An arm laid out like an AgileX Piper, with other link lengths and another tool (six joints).
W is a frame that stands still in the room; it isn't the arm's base.
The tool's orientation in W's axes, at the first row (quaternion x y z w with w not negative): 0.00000 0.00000 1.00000 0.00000
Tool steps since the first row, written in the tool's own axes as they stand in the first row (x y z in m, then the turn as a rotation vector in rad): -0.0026 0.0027 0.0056 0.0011 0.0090 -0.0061; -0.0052 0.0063 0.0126 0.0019 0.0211 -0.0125; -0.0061 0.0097 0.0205 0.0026 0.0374 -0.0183; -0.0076 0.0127 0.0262 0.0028 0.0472 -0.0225; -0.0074 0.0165 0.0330 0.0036 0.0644 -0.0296
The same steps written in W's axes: 0.0026 -0.0027 0.0056 -0.0011 -0.0090 -0.0061; 0.0052 -0.0063 0.0126 -0.0019 -0.0211 -0.0125; 0.0061 -0.0097 0.0205 -0.0026 -0.0374 -0.0183; 0.0076 -0.0127 0.0262 -0.0028 -0.0472 -0.0225; 0.0074 -0.0165 0.0330 -0.0036 -0.0644 -0.0296
